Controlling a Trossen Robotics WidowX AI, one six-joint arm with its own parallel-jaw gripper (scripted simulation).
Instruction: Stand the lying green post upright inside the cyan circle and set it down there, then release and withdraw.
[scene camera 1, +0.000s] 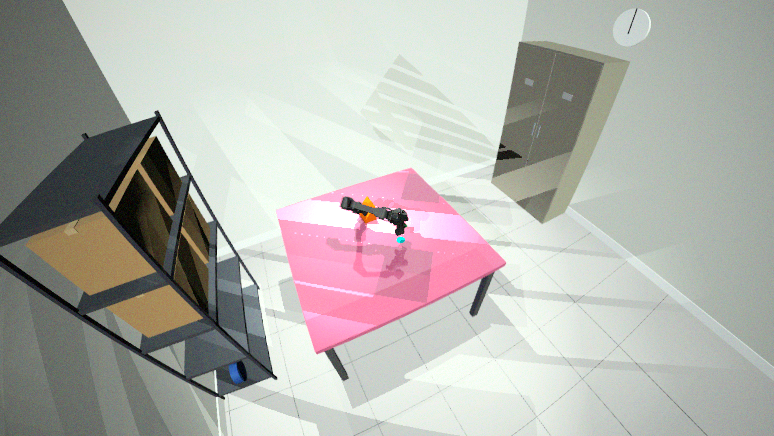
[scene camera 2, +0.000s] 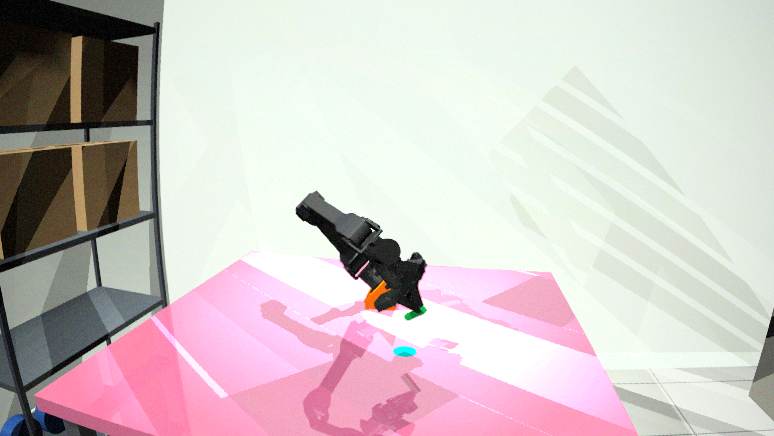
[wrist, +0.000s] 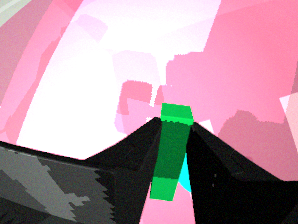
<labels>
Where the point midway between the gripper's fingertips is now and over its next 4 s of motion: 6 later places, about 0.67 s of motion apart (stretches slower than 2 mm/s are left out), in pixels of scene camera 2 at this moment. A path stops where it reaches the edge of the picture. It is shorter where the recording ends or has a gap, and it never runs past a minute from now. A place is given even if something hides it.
The gripper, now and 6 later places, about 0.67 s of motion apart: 421, 310; 422, 310; 421, 308; 420, 306; 416, 302; 412, 298; 407, 293
</labels>
